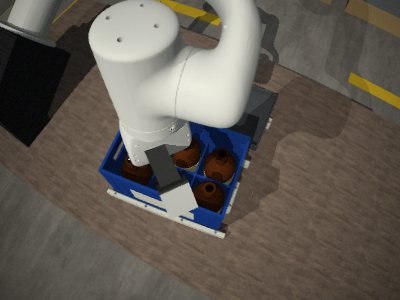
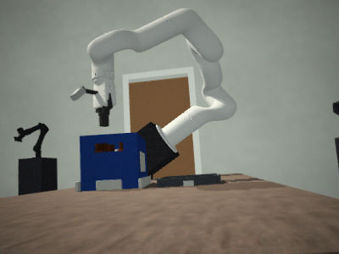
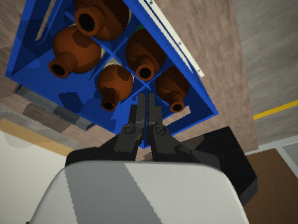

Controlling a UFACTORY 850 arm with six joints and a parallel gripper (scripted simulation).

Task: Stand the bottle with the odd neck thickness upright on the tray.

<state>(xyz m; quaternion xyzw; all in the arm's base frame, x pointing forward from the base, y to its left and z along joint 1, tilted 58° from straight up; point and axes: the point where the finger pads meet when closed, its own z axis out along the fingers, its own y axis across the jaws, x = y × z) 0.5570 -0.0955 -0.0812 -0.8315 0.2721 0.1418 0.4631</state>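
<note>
Right now the blue crate is 160 mm below my hand, 40 mm to the left of it and 10 mm behind it. The rest, counted from my hand: dark grey tray (310 mm to the left, 230 mm below).
</note>
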